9 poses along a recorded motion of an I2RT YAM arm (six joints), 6.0 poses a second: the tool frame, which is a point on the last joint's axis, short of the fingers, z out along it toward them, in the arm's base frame.
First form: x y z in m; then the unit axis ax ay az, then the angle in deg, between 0 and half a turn.
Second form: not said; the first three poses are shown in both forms.
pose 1, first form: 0.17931, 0.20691, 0.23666, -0.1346, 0.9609, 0.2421, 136.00
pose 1, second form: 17.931, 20.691, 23.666, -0.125, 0.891, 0.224, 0.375
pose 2, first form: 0.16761, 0.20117, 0.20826, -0.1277, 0.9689, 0.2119, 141.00
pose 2, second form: 16.761, 20.117, 20.826, -0.120, 0.913, 0.200, 0.334
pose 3, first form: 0.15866, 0.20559, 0.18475, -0.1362, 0.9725, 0.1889, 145.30
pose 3, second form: 15.866, 20.559, 18.475, -0.130, 0.928, 0.180, 0.298
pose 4, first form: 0.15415, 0.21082, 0.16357, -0.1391, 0.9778, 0.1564, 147.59
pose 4, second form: 15.415, 21.082, 16.357, -0.134, 0.939, 0.150, 0.279
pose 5, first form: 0.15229, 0.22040, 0.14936, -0.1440, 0.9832, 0.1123, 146.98
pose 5, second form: 15.229, 22.040, 14.936, -0.138, 0.943, 0.108, 0.284
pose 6, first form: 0.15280, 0.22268, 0.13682, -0.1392, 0.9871, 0.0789, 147.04
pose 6, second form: 15.280, 22.268, 13.682, -0.133, 0.947, 0.076, 0.284
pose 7, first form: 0.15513, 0.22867, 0.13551, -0.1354, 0.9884, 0.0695, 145.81
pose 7, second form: 15.513, 22.867, 13.551, -0.129, 0.945, 0.066, 0.294
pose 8, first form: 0.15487, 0.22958, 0.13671, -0.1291, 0.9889, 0.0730, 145.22
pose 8, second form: 15.487, 22.958, 13.671, -0.123, 0.944, 0.070, 0.299
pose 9, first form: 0.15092, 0.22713, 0.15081, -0.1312, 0.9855, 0.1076, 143.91
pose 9, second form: 15.092, 22.713, 15.081, -0.125, 0.937, 0.102, 0.310
